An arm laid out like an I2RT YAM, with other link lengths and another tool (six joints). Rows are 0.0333 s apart.
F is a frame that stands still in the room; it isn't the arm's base.
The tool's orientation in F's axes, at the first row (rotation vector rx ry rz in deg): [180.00 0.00 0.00]
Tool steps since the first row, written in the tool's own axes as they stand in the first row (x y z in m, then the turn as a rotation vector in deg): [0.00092 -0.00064 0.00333 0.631 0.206 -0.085]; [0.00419 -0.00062 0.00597 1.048 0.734 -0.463]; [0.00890 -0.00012 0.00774 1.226 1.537 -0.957]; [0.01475 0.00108 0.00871 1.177 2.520 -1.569]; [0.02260 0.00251 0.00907 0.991 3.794 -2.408]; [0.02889 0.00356 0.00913 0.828 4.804 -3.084]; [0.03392 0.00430 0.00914 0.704 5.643 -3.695]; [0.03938 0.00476 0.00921 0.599 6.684 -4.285]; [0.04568 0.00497 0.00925 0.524 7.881 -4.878]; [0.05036 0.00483 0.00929 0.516 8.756 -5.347]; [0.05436 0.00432 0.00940 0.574 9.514 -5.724]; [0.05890 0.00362 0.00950 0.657 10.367 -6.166]
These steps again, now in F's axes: [0.00092 0.00064 -0.00333 0.631 -0.206 0.085]; [0.00419 0.00062 -0.00597 1.048 -0.734 0.463]; [0.00890 0.00012 -0.00774 1.226 -1.537 0.957]; [0.01475 -0.00108 -0.00871 1.177 -2.520 1.569]; [0.02260 -0.00251 -0.00907 0.991 -3.794 2.408]; [0.02889 -0.00356 -0.00913 0.828 -4.804 3.084]; [0.03392 -0.00430 -0.00914 0.704 -5.643 3.695]; [0.03938 -0.00476 -0.00921 0.599 -6.684 4.285]; [0.04568 -0.00497 -0.00925 0.524 -7.881 4.878]; [0.05036 -0.00483 -0.00929 0.516 -8.756 5.347]; [0.05436 -0.00432 -0.00940 0.574 -9.514 5.724]; [0.05890 -0.00362 -0.00950 0.657 -10.367 6.166]
